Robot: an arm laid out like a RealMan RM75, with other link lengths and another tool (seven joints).
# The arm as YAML. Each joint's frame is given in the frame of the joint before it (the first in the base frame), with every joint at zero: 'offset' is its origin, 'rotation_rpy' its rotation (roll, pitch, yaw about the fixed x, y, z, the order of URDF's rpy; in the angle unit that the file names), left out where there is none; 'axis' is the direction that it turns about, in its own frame. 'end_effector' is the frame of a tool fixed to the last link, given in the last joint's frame.
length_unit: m
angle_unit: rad
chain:
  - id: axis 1
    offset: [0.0, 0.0, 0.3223]
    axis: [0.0, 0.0, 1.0]
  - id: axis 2
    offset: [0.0, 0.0, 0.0]
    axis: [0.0, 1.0, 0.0]
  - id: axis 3
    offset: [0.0, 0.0, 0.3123]
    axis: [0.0, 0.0, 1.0]
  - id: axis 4
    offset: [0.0, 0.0, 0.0]
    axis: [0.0, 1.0, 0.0]
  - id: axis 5
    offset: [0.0, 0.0, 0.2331]
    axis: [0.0, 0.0, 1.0]
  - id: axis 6
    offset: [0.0, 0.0, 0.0]
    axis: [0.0, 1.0, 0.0]
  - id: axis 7
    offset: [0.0, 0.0, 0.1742]
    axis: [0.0, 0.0, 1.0]
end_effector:
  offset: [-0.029, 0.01, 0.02]
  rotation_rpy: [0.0, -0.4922, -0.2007]
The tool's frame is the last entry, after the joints.
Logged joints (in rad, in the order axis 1, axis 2, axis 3, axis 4, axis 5, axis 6, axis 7), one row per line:
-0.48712 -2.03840 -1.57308 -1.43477 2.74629 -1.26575 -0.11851
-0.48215 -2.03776 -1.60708 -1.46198 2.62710 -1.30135 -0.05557
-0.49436 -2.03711 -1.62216 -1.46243 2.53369 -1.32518 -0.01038
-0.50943 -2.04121 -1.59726 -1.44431 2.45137 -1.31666 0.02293
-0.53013 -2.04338 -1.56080 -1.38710 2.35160 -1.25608 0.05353
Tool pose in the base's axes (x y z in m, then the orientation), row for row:
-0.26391 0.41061 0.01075 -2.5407 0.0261 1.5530
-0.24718 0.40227 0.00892 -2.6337 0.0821 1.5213
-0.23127 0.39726 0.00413 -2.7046 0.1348 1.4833
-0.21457 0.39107 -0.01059 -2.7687 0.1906 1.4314
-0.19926 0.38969 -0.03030 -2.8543 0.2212 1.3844
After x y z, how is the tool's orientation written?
As angles about the fixed x, y, z axes (roll, pitch, yaw), in radians.
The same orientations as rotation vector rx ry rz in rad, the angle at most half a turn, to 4 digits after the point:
-1.9098 -1.8610 0.6038
-2.0281 -1.8893 0.5784
-2.1335 -1.8965 0.5702
-2.2454 -1.8823 0.5739
-2.3514 -1.8865 0.5360

